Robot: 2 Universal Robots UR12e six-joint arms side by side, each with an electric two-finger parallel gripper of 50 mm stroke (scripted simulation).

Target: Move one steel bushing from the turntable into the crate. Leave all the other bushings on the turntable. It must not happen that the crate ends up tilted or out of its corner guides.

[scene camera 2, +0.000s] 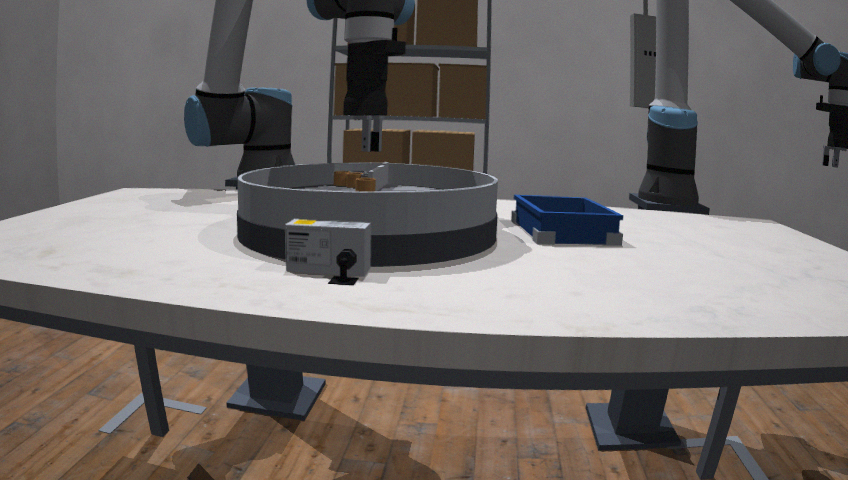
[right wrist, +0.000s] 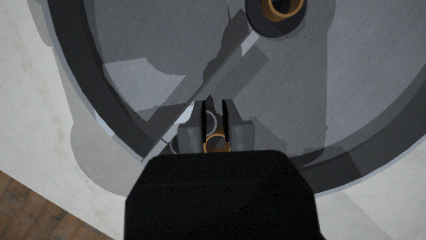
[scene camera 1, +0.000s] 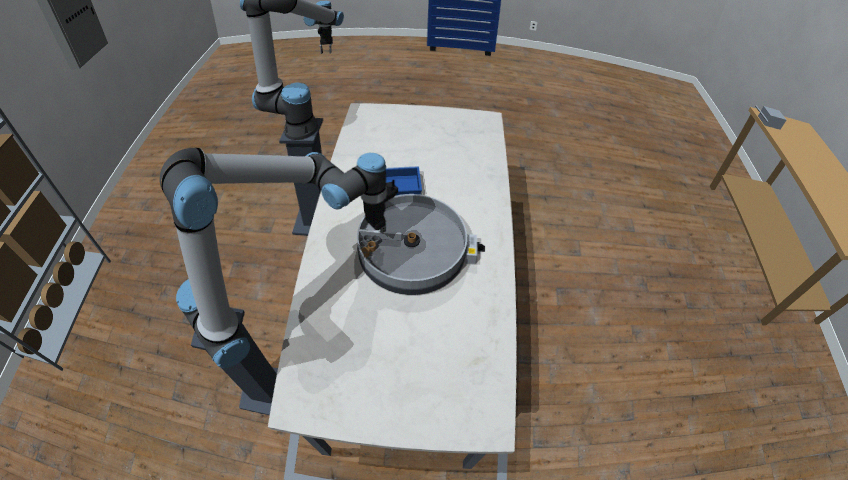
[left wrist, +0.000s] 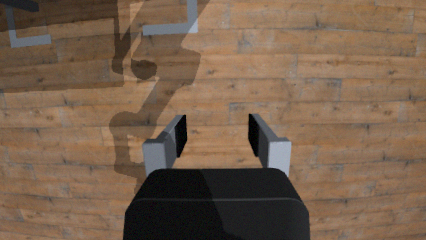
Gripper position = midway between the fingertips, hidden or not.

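Observation:
My left gripper [left wrist: 217,127] in view. My right gripper [scene camera 2: 371,151] in view. Right wrist view also shows my right gripper [right wrist: 214,112]. Blue crate [scene camera 2: 590,226] in view. Scene camera 1 shows the blue crate [scene camera 1: 406,179] too. In the right wrist view the blue crate is out of frame. In the left wrist view the blue crate is out of frame.

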